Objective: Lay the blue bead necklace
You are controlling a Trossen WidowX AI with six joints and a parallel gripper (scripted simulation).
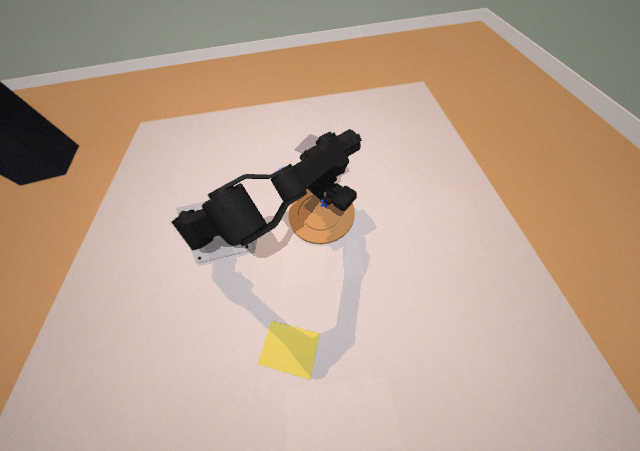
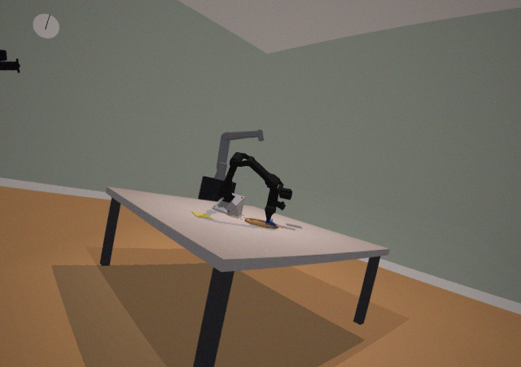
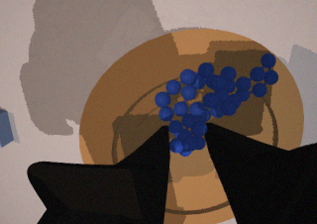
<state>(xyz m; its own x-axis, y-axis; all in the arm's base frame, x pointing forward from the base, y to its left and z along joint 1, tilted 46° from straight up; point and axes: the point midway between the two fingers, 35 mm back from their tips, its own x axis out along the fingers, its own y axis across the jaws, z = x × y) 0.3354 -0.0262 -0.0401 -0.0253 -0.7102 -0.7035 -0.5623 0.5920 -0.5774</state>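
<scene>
Now: gripper tip 3 cm to the left of the round bead board, 2 cm past it and 1 cm above it. The rest, counted from my gripper tip: yellow square patch (35 cm to the right, 18 cm behind, 2 cm below); then flat grey tile (28 cm to the left, 2 cm below, 2 cm ahead); then light blue cube (17 cm to the left, 11 cm behind, 1 cm below).
</scene>
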